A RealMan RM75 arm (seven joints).
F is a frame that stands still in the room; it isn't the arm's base.
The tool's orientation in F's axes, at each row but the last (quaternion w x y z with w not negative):
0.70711 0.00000 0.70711 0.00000
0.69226 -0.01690 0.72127 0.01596
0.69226 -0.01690 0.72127 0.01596
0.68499 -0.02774 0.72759 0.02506
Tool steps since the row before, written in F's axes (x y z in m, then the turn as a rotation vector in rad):
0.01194 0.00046 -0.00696 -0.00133 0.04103 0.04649
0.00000 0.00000 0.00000 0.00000 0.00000 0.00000
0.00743 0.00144 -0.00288 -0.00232 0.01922 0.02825
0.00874 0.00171 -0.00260 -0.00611 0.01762 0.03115
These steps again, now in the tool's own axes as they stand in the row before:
0.00696 0.00046 0.01194 -0.04649 0.04103 -0.00133
0.00000 0.00000 0.00000 0.00000 0.00000 0.00000
0.00257 0.00109 0.00760 -0.02817 0.01930 -0.00258
0.00206 0.00106 0.00898 -0.03083 0.01798 -0.00665

